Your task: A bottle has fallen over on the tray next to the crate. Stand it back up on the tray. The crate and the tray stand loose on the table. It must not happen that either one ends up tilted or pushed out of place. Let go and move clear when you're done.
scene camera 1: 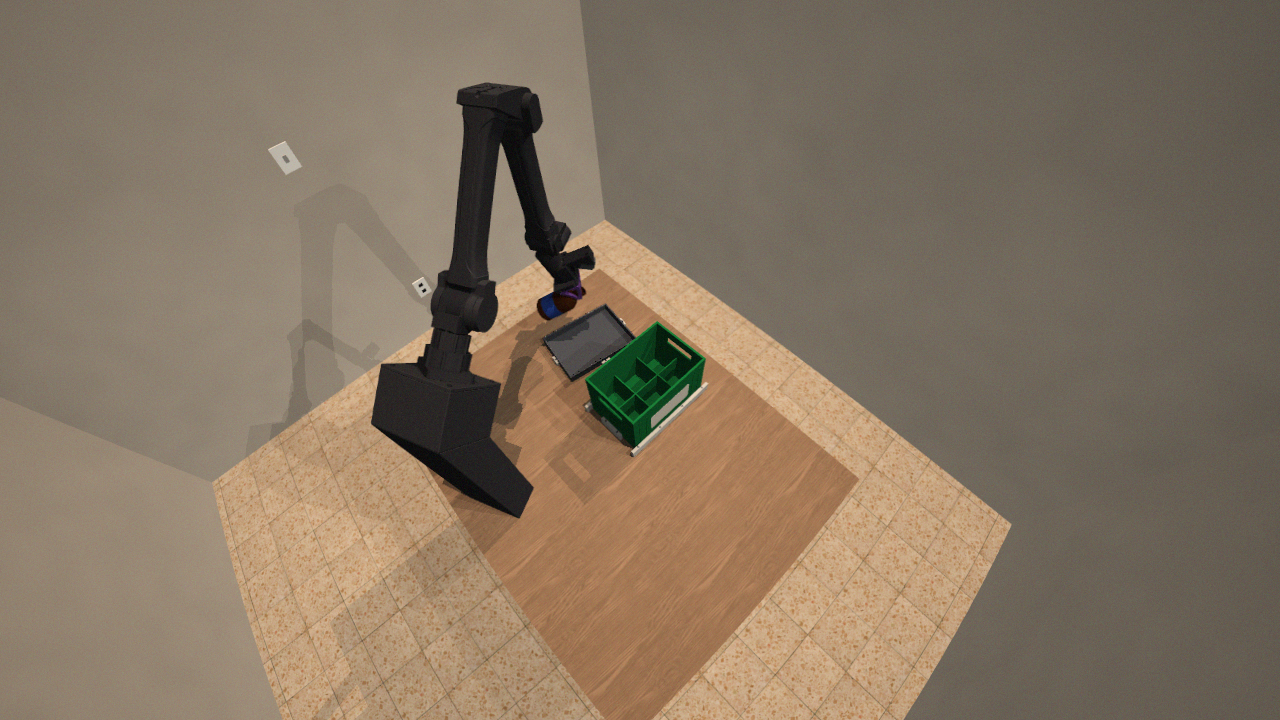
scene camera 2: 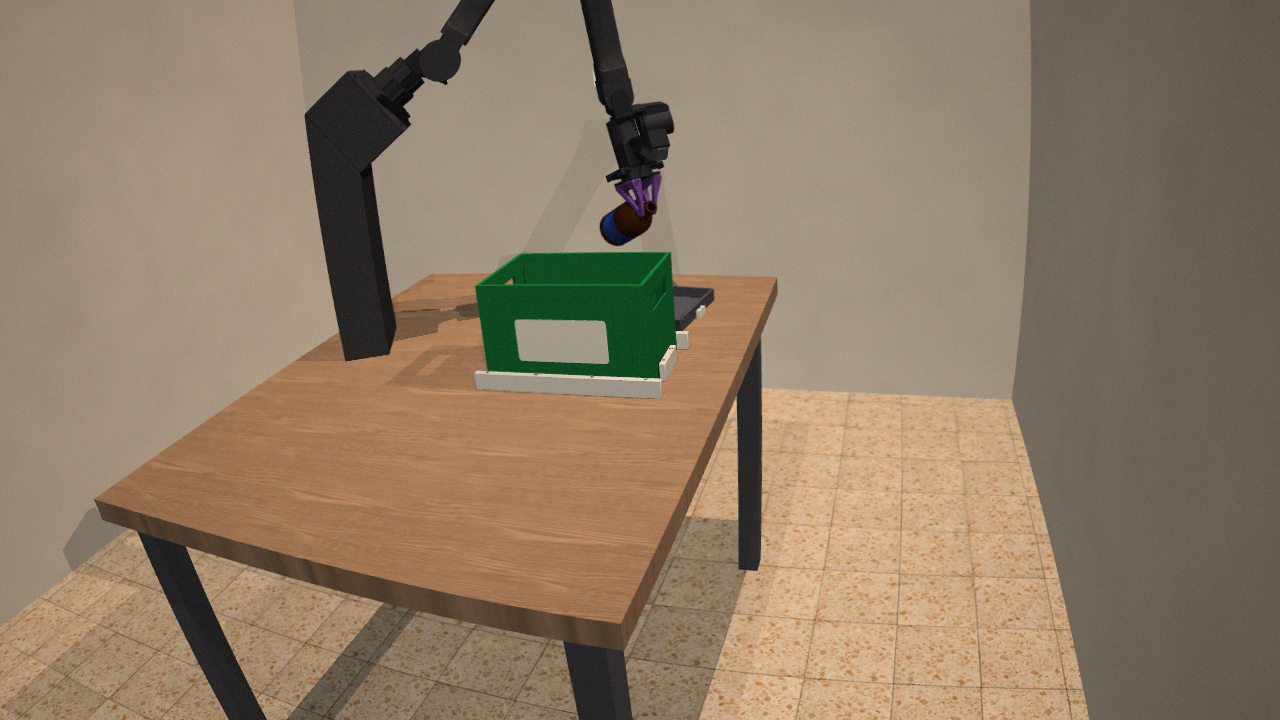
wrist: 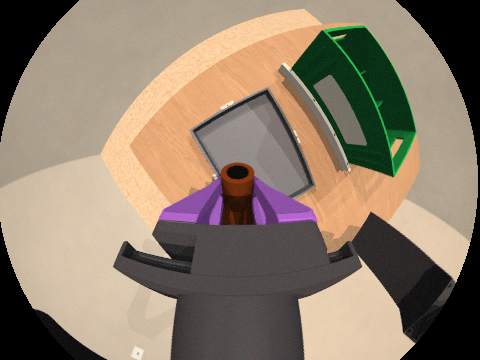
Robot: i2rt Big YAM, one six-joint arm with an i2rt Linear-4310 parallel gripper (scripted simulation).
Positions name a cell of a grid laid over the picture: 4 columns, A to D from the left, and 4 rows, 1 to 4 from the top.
A tray shows in scene camera 1 (B2), in scene camera 2 (C2) and in the wrist view (C2).
